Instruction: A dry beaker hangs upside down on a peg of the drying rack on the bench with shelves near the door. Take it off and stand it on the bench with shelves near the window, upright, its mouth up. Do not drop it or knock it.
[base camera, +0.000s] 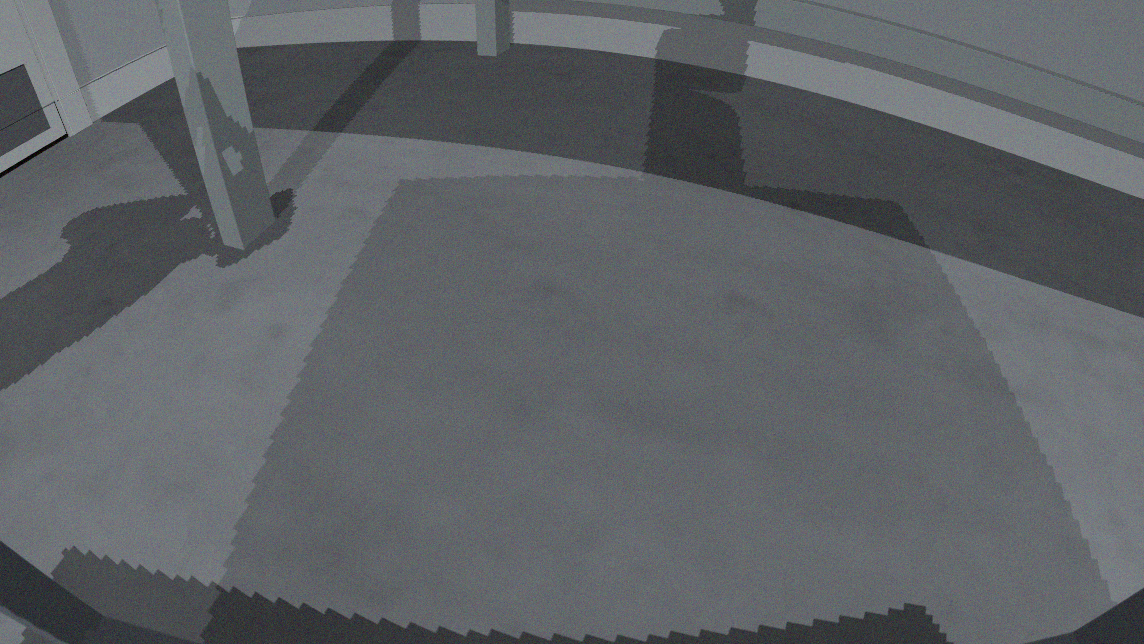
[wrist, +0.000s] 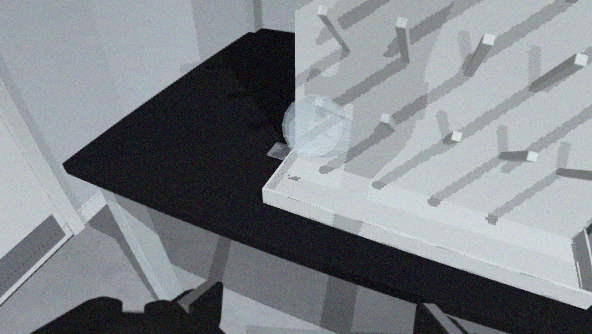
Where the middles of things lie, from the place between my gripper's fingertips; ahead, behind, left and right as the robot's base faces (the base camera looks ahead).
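The clear glass beaker (wrist: 313, 127) is 100 mm below my hand, and it stands 290 mm ahead of it. Then there is the white base tray (wrist: 544, 263), which is 220 mm below my hand, 260 mm ahead of it and 150 mm to the right of it.
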